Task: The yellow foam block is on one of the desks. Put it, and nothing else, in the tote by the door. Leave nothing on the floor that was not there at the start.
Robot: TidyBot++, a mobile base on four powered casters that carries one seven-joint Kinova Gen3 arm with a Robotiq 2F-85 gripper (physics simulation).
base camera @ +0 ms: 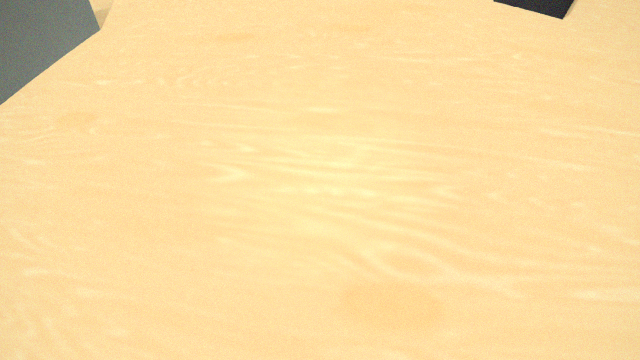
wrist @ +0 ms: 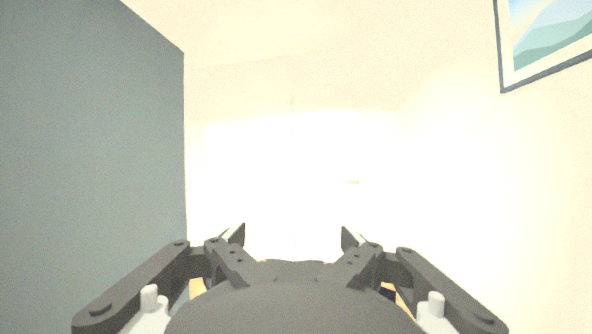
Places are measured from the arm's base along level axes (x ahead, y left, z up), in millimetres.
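Where they show: gripper, fingertip midpoint: [wrist: 293,234].
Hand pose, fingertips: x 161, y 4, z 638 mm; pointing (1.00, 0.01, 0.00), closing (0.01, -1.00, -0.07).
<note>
Each offset is from my fingertips to the centre of the thing. "pt": to the spot under its first point. Level surfaces: height alone.
My gripper [wrist: 293,234] is open in the wrist view, its two fingertips standing wide apart with no object between them. It points level across the room towards a very bright, washed-out far wall. The yellow foam block, the desks and the tote do not show clearly in either view. The gripper does not show in the base camera view.
A grey wall or partition [base camera: 40,40] [wrist: 90,140] stands at the left. A dark, flat-looking object {pt dx +933, dy -543, dz -1015 mm} [base camera: 540,6] lies on the wood floor {dz -1034 mm} [base camera: 320,200] at the upper right. A framed picture [wrist: 555,37] hangs at the right. A small tan mark {pt dx +1641, dy -626, dz -116 mm} [wrist: 353,182] shows in the glare.
</note>
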